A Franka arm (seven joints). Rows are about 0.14 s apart.
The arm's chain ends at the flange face. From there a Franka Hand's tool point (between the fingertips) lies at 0.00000 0.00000 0.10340 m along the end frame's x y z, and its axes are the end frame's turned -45 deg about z.
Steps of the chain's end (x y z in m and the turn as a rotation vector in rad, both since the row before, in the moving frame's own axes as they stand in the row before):
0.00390 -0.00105 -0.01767 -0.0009 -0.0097 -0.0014
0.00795 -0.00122 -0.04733 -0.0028 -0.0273 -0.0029
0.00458 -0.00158 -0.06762 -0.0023 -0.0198 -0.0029
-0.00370 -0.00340 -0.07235 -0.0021 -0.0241 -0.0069
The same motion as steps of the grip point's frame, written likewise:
0.00272 0.00137 -0.01767 0.0062 -0.0075 -0.0014
0.00428 0.00297 -0.04737 0.0173 -0.0213 -0.0029
0.00274 0.00084 -0.06764 0.0124 -0.0156 -0.0029
-0.00213 -0.00662 -0.07238 0.0156 -0.0185 -0.0069

